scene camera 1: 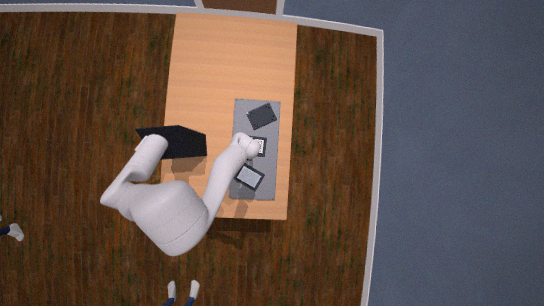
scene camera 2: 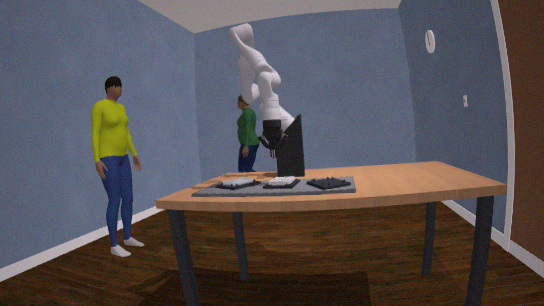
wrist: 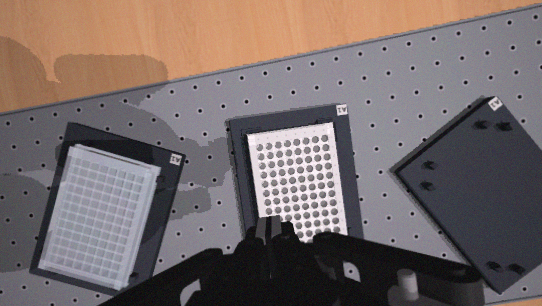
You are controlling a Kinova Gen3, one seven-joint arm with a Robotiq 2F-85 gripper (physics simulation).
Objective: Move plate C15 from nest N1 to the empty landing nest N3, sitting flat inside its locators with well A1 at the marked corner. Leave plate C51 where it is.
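Note:
A white well plate lies in the dark middle nest. A pale translucent plate lies in the nest at the wrist view's left. I cannot read C15 or C51 on either plate. The empty landing nest is at the wrist view's right, its locators bare. Each nest has an A1 mark at one corner. My gripper is shut and empty, above and apart from the plates; its tips overlap the white plate's lower part in the wrist view. The arm hides it in scene camera 1.
The nests stand at different angles on a grey perforated board on the wooden table. A black upright panel stands behind the board. Two people stand beyond the table.

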